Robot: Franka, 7 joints.
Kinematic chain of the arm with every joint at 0, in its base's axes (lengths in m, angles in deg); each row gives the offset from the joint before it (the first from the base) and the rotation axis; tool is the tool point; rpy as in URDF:
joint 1: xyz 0 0 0.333 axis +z
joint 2: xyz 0 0 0 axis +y
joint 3: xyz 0 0 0.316 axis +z
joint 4: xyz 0.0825 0 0 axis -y
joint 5: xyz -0.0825 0 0.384 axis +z
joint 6: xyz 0 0 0 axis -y
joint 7: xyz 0.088 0 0 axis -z
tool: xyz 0 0 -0.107 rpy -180 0 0
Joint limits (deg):
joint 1: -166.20..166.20
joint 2: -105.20..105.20
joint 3: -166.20..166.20
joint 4: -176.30..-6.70
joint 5: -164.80..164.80
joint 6: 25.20..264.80
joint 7: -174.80..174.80
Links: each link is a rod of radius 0.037 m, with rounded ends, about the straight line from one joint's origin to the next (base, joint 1, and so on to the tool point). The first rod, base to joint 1, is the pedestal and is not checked.
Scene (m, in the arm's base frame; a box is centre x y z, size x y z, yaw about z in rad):
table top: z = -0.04
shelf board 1: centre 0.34 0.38 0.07 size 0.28 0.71 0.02 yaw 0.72
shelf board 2: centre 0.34 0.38 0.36 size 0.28 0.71 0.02 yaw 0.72
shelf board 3: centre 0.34 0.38 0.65 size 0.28 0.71 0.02 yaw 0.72
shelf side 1: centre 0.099 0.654 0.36 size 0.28 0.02 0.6 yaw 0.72
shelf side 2: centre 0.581 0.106 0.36 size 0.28 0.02 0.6 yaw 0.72
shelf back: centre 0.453 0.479 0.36 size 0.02 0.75 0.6 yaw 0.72
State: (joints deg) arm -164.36 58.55 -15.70 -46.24 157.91 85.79 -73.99
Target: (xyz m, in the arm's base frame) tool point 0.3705 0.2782 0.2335
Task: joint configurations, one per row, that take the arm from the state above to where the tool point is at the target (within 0.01 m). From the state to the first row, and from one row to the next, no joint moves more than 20 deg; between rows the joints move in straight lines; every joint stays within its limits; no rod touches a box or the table.
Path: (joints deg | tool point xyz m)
1: -149.97 54.84 -4.81 -58.69 142.61 82.27 -68.83 | -0.6709 -0.4333 0.4228
2: -135.59 51.13 6.08 -71.14 127.30 78.75 -63.68 | -0.4366 -0.6307 0.3695
3: -121.20 47.42 16.96 -83.59 112.00 75.23 -58.52 | -0.1245 -0.7067 0.3353
4: -106.82 43.71 27.85 -96.05 96.69 71.71 -53.37 | 0.1852 -0.6259 0.3196
5: -105.14 47.94 29.04 -114.97 96.51 73.75 -61.72 | 0.2395 -0.5065 0.1870
6: -103.46 52.17 30.24 -133.89 96.32 75.79 -70.08 | 0.2709 -0.3441 0.1108
7: -101.78 56.41 31.43 -152.81 96.13 77.83 -78.43 | 0.2701 -0.1670 0.1005
8: -100.10 60.64 32.63 -171.73 95.95 79.87 -86.78 | 0.2339 -0.0067 0.1546
9: -84.63 68.12 45.21 -163.69 109.37 86.39 -82.52 | 0.3032 0.0603 0.1523
10: -69.17 75.61 57.80 -155.65 122.79 92.90 -78.25 | 0.3545 0.1611 0.1791
11: -53.71 83.09 70.38 -147.60 136.21 99.42 -73.99 | 0.3705 0.2782 0.2335

